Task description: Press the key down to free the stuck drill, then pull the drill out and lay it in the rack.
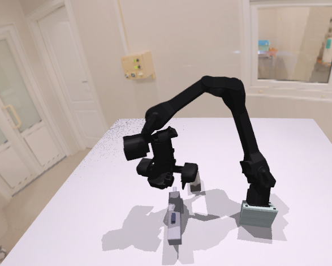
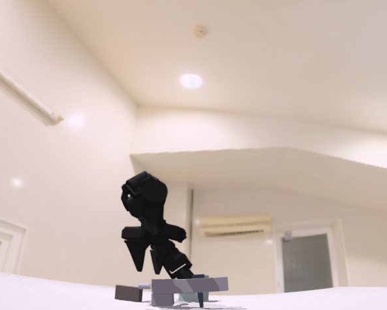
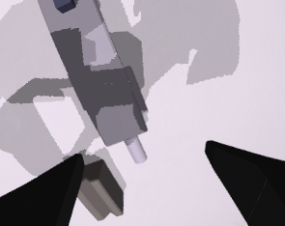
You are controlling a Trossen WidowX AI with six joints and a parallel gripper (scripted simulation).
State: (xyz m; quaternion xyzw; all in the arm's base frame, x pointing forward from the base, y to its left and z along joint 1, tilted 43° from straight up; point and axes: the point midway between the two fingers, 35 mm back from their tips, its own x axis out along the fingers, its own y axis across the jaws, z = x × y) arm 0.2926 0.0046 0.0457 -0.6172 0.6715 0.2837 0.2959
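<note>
The drill lies 2 cm behind my gripper tip, 3 cm to the left of it and 3 cm below it. The rest, counted from my gripper tip: housing: 4 cm behind, 9 cm to the left, 3 cm below; rack: 6 cm behind, 9 cm to the right, 6 cm below; blue key: 4 cm behind, 12 cm to the left, 3 cm below.
</note>
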